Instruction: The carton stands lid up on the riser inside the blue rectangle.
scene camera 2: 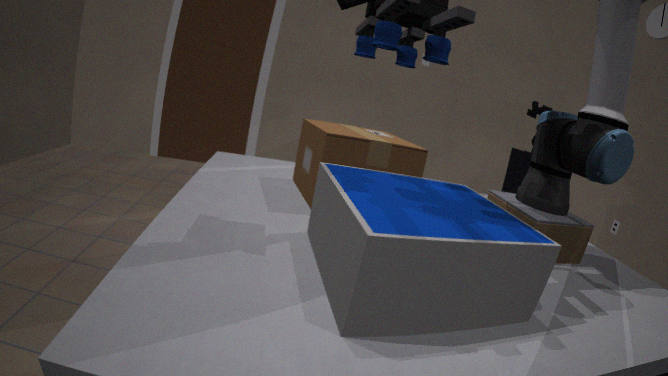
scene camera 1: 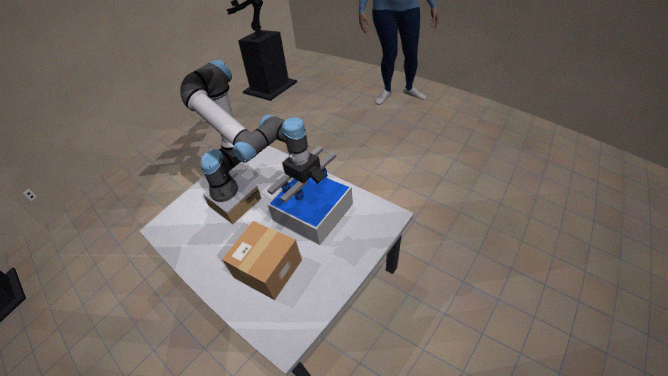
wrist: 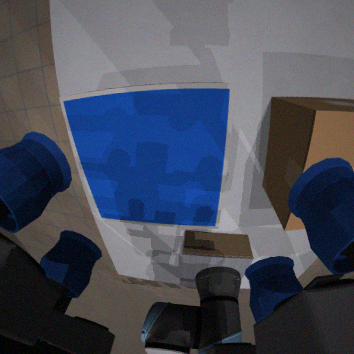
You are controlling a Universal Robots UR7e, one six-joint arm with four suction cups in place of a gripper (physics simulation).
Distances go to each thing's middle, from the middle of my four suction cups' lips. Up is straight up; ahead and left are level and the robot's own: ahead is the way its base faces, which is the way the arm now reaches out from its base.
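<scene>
Suction cup 260 mm above grey riser [scene camera 2: 398,255], 80 mm to the right of it, 70 mm past it. Brown carton [scene camera 2: 320,141]: 240 mm below my suction cup, 290 mm to the right, 50 mm behind.
</scene>
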